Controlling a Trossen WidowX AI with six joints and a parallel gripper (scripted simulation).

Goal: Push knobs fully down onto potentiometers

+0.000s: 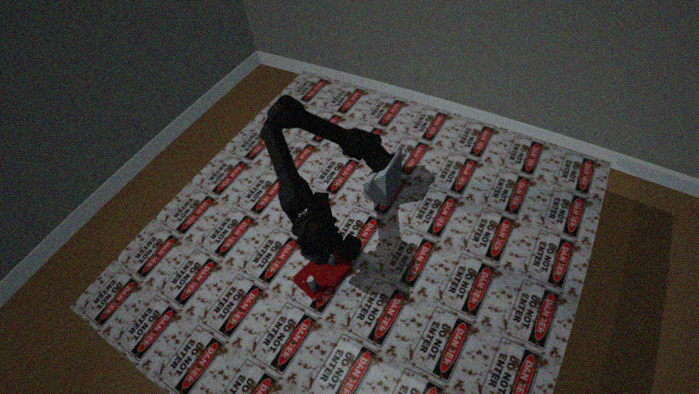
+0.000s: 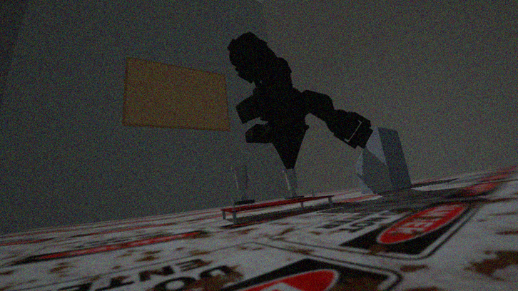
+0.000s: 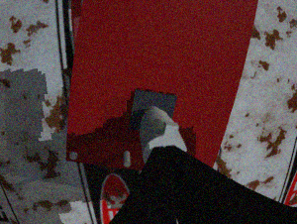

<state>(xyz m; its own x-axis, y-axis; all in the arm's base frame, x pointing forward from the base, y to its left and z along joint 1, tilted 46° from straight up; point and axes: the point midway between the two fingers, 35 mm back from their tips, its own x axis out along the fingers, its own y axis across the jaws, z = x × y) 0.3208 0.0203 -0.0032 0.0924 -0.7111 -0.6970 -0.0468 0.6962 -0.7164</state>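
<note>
Right now my gripper tip is 100 mm short of the knob and 10 mm above it.
</note>
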